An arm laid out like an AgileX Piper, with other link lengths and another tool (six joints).
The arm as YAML. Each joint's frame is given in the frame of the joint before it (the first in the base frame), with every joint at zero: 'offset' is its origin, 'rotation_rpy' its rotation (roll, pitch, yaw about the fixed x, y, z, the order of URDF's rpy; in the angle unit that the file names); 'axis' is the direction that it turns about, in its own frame. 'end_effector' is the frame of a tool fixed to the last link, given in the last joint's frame.
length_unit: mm
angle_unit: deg
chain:
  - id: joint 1
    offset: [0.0, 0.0, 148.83]
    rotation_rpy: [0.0, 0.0, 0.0]
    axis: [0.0, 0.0, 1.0]
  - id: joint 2
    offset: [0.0, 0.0, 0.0]
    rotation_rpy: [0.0, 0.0, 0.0]
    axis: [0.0, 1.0, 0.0]
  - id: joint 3
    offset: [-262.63, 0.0, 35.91]
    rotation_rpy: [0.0, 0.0, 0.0]
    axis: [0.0, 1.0, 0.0]
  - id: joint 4
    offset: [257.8, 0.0, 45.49]
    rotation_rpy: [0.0, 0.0, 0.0]
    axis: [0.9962, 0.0, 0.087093]
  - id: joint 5
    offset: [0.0, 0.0, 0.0]
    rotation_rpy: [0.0, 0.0, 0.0]
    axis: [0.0, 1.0, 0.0]
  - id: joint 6
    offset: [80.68, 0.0, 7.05]
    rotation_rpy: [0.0, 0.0, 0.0]
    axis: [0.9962, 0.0, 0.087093]
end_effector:
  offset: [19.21, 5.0, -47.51]
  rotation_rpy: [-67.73, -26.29, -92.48]
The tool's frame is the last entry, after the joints.
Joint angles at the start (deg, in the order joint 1, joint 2, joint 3, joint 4, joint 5, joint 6):
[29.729, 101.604, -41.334, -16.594, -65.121, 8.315]
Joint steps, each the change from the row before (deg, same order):
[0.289, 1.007, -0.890, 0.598, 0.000, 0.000]
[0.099, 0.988, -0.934, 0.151, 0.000, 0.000]
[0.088, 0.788, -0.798, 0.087, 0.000, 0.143]
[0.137, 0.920, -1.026, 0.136, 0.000, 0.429]
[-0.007, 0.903, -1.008, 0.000, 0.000, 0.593]
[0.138, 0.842, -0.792, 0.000, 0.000, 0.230]
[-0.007, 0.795, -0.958, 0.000, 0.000, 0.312]
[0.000, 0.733, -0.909, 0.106, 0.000, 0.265]
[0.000, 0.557, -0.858, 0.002, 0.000, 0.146]
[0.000, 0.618, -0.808, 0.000, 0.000, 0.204]
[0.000, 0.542, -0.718, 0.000, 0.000, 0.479]
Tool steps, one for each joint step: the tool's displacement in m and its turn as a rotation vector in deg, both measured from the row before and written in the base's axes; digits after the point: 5 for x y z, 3 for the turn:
[0.00290, 0.00300, -0.00195, 0.237, 0.271, -0.203]
[0.00328, 0.00243, -0.00183, 0.047, 0.090, -0.025]
[0.00263, 0.00220, -0.00127, 0.148, 0.115, 0.038]
[0.00313, 0.00308, -0.00107, 0.422, 0.245, 0.089]
[0.00334, 0.00247, -0.00113, 0.470, 0.321, 0.083]
[0.00222, 0.00257, -0.00182, 0.136, 0.203, 0.173]
[0.00328, 0.00217, -0.00078, 0.301, 0.077, 0.041]
[0.00318, 0.00199, -0.00061, 0.328, 0.063, -0.045]
[0.00295, 0.00187, 0.00026, 0.256, -0.157, 0.022]
[0.00273, 0.00180, -0.00040, 0.239, -0.022, 0.034]
[0.00223, 0.00177, -0.00029, 0.425, 0.181, 0.080]

